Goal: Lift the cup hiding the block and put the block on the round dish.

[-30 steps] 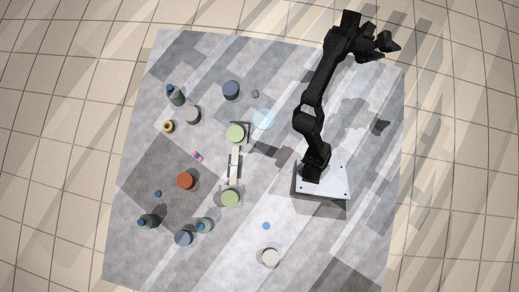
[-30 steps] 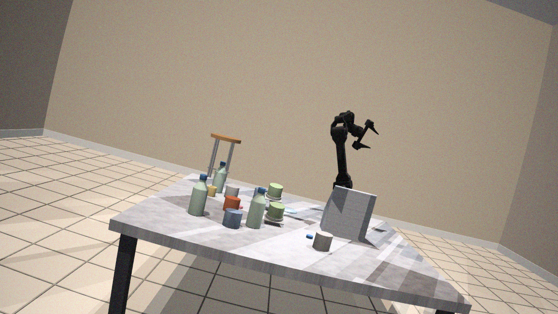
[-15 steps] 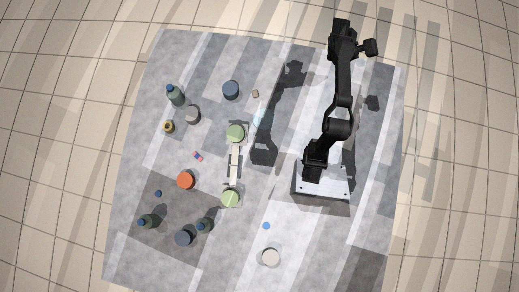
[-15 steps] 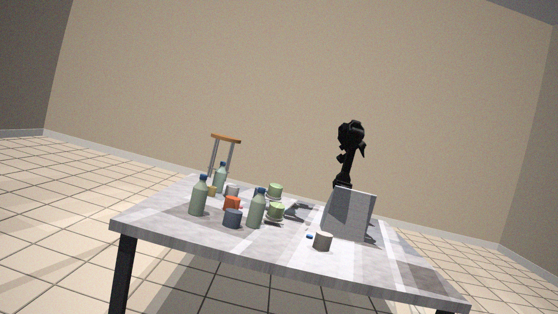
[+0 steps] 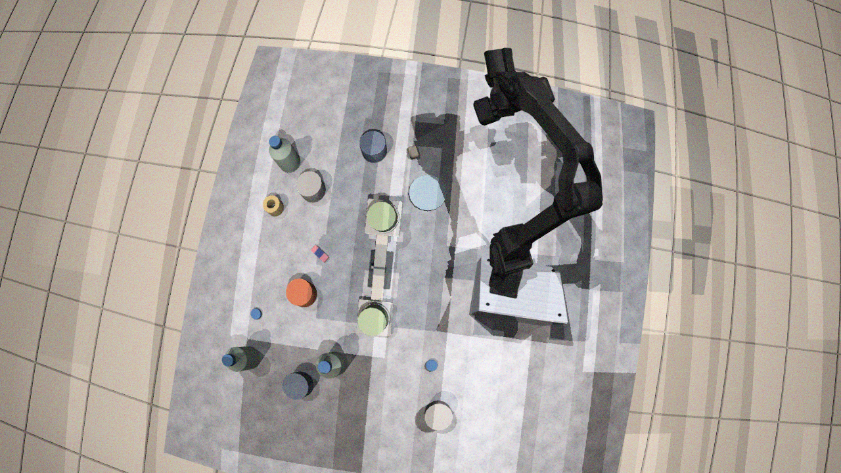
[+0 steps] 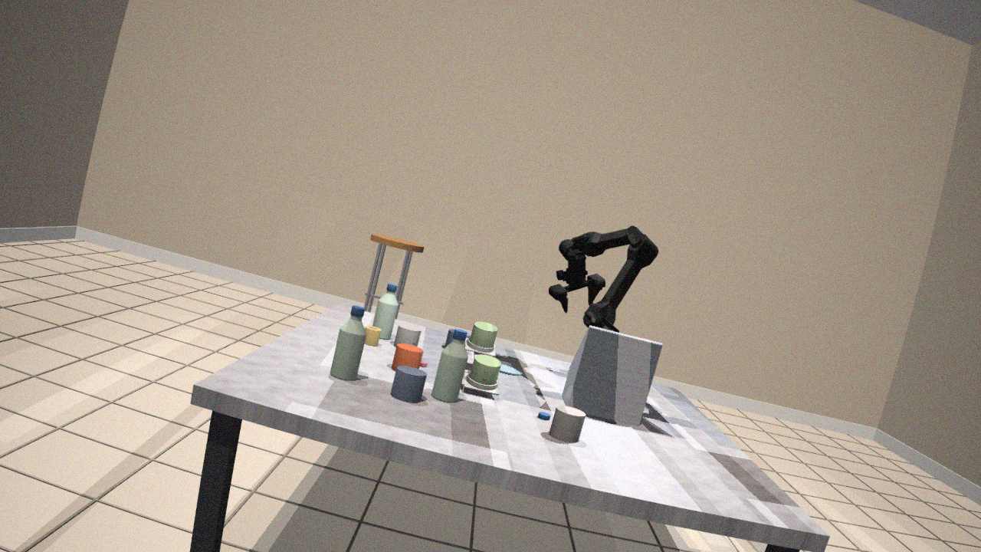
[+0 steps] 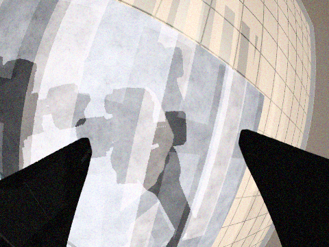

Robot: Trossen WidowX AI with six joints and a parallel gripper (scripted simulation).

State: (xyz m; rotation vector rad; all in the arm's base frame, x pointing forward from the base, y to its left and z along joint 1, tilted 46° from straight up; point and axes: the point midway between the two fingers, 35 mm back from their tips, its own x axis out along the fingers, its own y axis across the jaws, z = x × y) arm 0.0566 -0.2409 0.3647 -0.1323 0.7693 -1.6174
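My gripper tip is 580 mm to the right of the grey block, 240 mm short of it and 180 mm above it. The rest, counted from my gripper tip: light blue round dish: 220 mm to the left, 220 mm below, 180 mm ahead; yellow ring: 590 mm ahead, 350 mm to the left, 200 mm below; pink-blue eraser: 450 mm to the left, 430 mm ahead, 210 mm below.
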